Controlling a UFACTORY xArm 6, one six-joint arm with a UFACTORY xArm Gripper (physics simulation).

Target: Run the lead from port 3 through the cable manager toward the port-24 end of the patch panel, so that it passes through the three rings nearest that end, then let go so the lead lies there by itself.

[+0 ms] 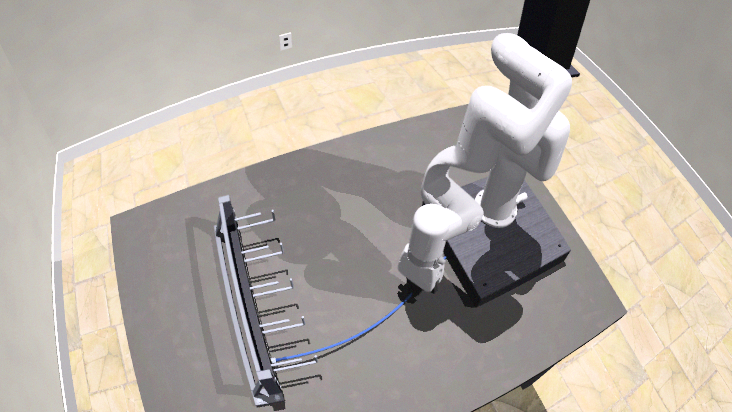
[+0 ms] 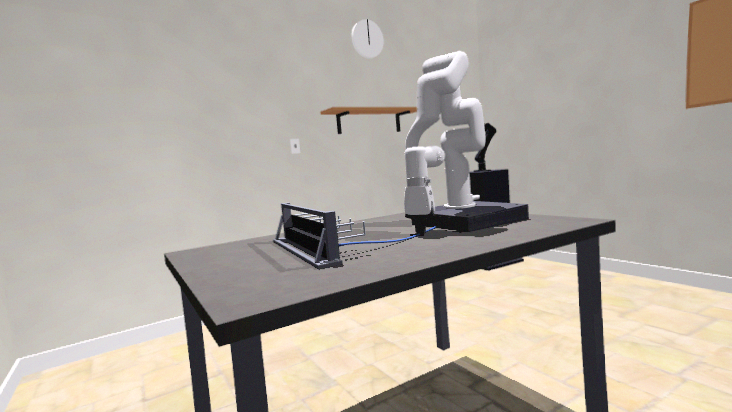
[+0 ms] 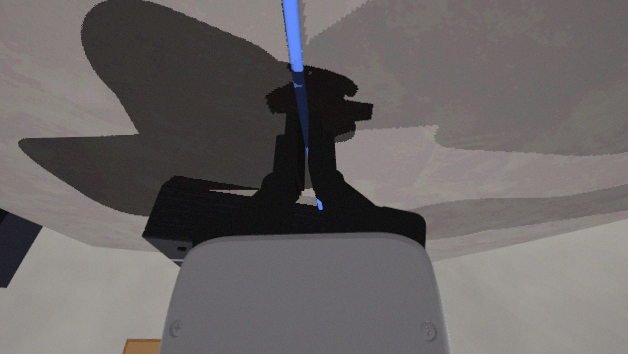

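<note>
The blue lead runs from its plug at the lower end of the patch panel in a curve across the table to my gripper. The gripper points down, low over the table, and is shut on the lead. A short stretch of lead shows beyond the fingers, beside the robot's base plate. The cable manager's rings stick out from the panel toward the robot. The three far-end rings have no lead in them.
The dark base plate stands close behind the gripper. The rings' upturned tips stand between the panel and the gripper's side of the table. Arm shadows cover much of the table top.
</note>
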